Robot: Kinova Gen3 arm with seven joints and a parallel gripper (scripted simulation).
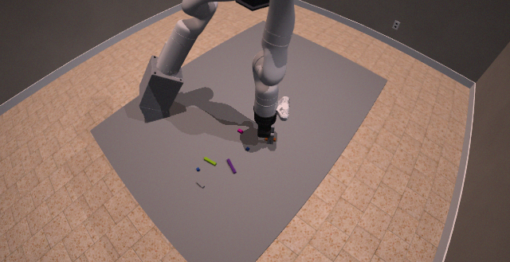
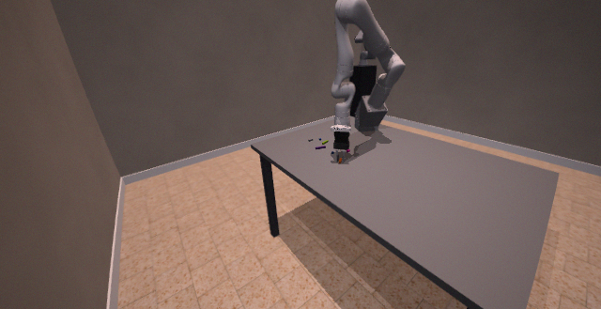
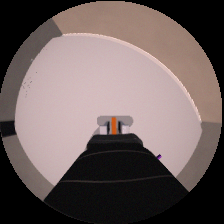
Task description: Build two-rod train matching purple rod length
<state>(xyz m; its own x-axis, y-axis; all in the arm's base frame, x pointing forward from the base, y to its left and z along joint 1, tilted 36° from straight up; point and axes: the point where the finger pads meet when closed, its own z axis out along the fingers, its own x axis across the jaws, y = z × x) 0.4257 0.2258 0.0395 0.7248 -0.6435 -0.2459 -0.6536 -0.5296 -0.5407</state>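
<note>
My hand is 10 mm above the orange rod. The rest, counted from my hand: purple rod: 180 mm to the right, 10 mm below, 10 mm ahead; magenta rod: 100 mm behind, 70 mm to the right, 10 mm below; lime rod: 240 mm to the right, 50 mm behind, 10 mm below.
</note>
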